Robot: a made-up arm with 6 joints.
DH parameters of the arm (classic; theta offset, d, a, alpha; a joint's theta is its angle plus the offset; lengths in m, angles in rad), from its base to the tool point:
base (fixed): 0 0.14 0 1.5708
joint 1: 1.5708 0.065 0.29 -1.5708
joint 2: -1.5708 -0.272 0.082 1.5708
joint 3: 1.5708 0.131 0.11 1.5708
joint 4: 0 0.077 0.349 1.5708
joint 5: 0 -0.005 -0.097 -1.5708
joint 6: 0 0.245 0.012 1.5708
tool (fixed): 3.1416 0.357 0 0
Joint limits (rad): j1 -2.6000..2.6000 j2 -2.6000..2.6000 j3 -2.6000..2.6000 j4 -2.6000..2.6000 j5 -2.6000..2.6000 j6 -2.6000..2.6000
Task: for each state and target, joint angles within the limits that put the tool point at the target. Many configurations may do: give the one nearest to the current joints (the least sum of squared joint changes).
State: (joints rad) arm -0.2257 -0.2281 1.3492 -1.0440 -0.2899 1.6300
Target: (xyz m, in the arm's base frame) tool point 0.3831 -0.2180 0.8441
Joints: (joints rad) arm -0.5185 -0.4351 1.2846 -1.3530 -0.3088 1.4626
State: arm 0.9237 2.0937 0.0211 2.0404 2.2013 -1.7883
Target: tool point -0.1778 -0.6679 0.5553
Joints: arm 1.1104 2.2920 -0.0951 1.9271 2.1565 -1.6947
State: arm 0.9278 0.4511 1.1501 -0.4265 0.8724 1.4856
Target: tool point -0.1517 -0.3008 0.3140
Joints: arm 0.4491 0.3105 0.6634 -0.3310 1.7051 1.6075
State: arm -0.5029 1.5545 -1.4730 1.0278 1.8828 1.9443
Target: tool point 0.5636 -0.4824 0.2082
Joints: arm -0.5213 1.3972 -1.4054 0.6764 1.6775 2.3952
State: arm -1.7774 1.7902 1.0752 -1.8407 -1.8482 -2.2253
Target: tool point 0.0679 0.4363 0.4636
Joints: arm -1.3006 1.8234 0.9264 -1.4108 -1.8378 -2.1641
